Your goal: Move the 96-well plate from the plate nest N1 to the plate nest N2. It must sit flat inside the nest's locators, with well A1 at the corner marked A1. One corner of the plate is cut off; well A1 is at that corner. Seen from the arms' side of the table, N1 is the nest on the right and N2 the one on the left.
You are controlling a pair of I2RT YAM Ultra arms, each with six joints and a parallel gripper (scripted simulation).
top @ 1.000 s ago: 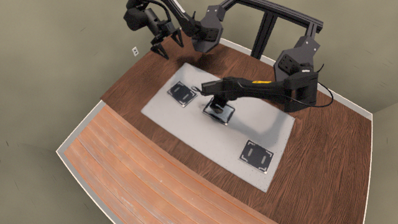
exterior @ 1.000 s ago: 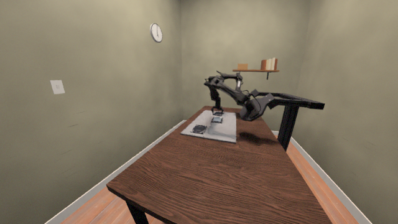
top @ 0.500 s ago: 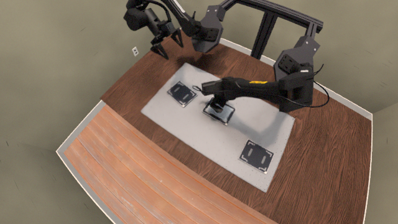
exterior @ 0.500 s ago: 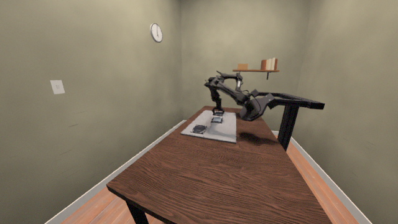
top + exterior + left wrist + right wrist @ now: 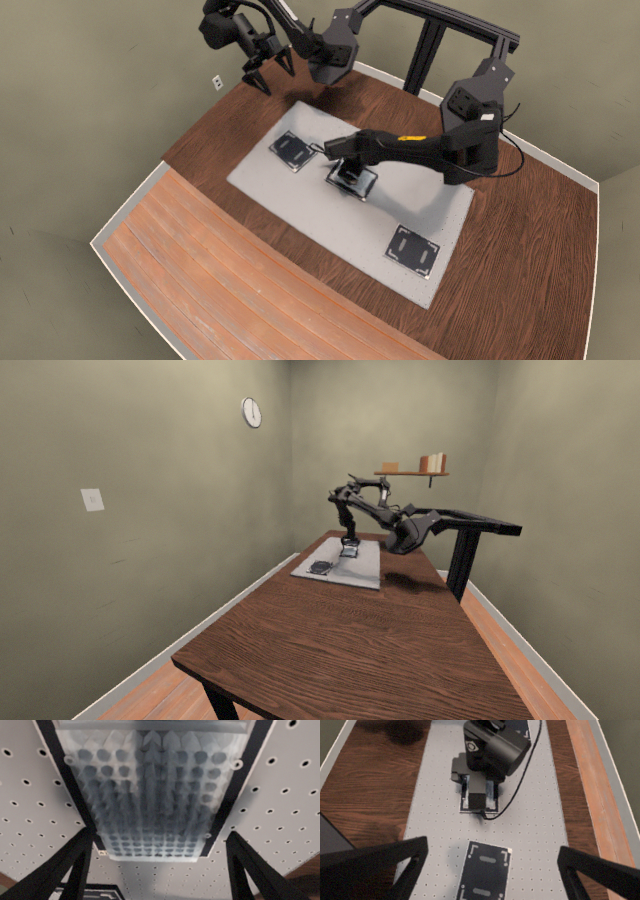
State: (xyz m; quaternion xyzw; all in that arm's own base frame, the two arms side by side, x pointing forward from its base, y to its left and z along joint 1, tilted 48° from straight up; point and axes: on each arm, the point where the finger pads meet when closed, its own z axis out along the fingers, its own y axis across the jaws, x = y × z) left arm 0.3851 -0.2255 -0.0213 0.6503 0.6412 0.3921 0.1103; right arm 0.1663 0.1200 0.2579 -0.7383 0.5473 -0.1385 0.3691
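My left hand is 20 mm above the clear 96-well plate. The rest, counted from my left hand: white corner label 60 mm ahead, 70 mm to the left, 30 mm below; then black plate nest 40 mm below.
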